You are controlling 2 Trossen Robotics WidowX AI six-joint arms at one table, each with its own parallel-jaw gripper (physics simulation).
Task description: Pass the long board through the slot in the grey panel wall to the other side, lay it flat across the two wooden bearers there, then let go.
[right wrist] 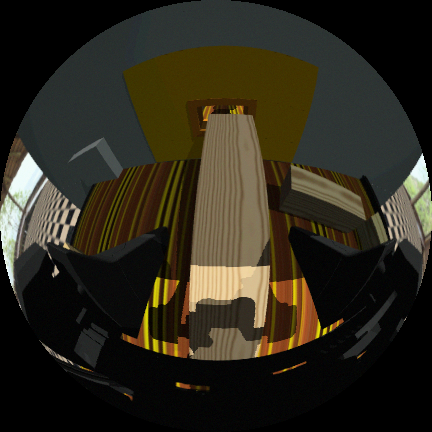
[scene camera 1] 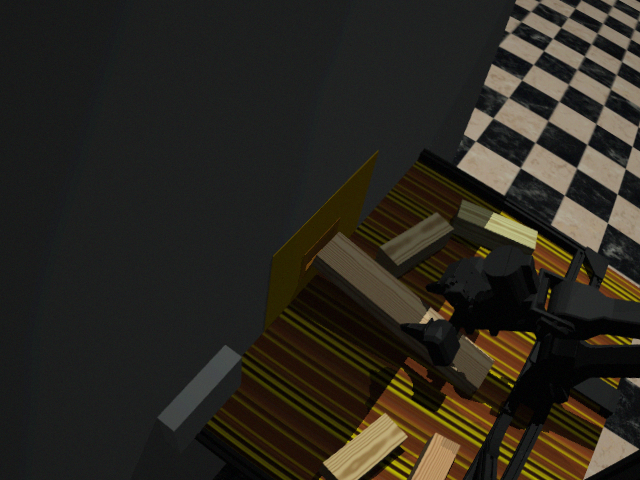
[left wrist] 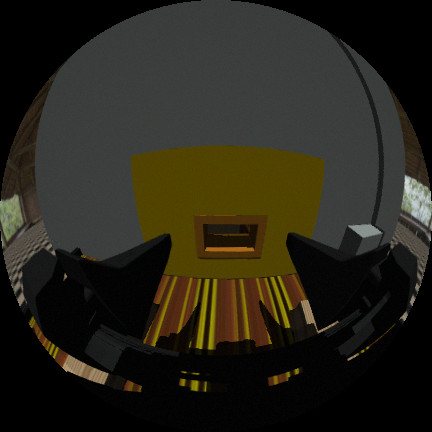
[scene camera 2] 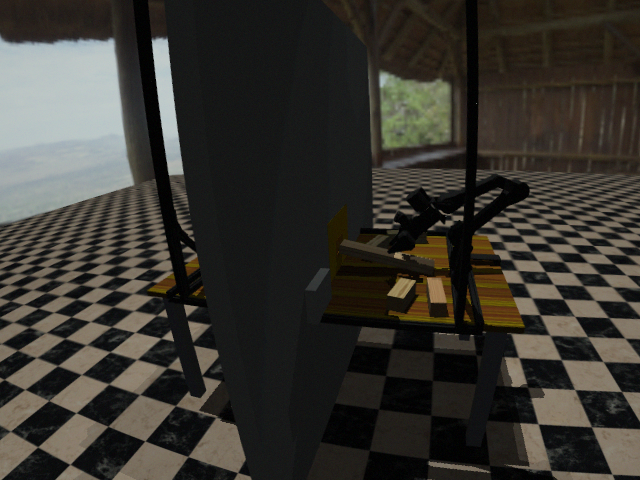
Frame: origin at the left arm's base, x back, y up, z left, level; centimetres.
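Where they show: left gripper, fingertip midpoint: (left wrist: 230,239); right gripper, fingertip midpoint: (right wrist: 230,232) (scene camera 1: 414,307) (scene camera 2: 389,248); right arm's base, link origin: (scene camera 1: 535,392).
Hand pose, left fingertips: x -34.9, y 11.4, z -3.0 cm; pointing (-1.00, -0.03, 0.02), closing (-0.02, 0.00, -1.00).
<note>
Each offset is from my left fingertips to the top centre of the thing. "spot": to the spot under its first point.
The long board (scene camera 1: 372,281) (scene camera 2: 369,251) (right wrist: 230,200) slopes up to the slot frame {dx -10.9, dy -1.4, dz -0.6 cm} (scene camera 1: 309,258) (right wrist: 192,120) (left wrist: 230,220). Its raised end shows at the slot's mouth; whether it sits inside is unclear. Its low end lies near the table. My right gripper (scene camera 1: 416,306) (scene camera 2: 392,242) (right wrist: 230,232) is open above the board, fingers on either side, nothing held. My left gripper (left wrist: 230,239) is open and empty on the other side, facing the slot. Pale wood {spot: dx +2.9, dy -9.6, dz -9.9 cm} (left wrist: 308,315) (left wrist: 87,371), apparently the bearers, shows partly behind its fingers. The grey panel wall (scene camera 1: 180,155) (scene camera 2: 258,155) (left wrist: 215,75) separates the sides.
Loose wooden blocks {dx -24.4, dy -8.4, dz +15.5 cm} (scene camera 1: 416,237) {dx -35.5, dy -8.7, dz +29.7 cm} (scene camera 1: 496,227) (right wrist: 325,192) lie on one side of the board, and two more {dx -37.6, dy -8.7, dz -22.8 cm} (scene camera 1: 367,446) (scene camera 2: 402,294) {dx -47.6, dy -9.0, dz -22.1 cm} (scene camera 1: 436,457) (scene camera 2: 436,297) on the other. A grey block (scene camera 1: 201,382) (scene camera 2: 317,289) (left wrist: 363,235) juts from the wall. A yellow panel {spot: dx -8.3, dy +3.0, dz +0.2 cm} (left wrist: 225,180) (right wrist: 225,75) surrounds the slot.
</note>
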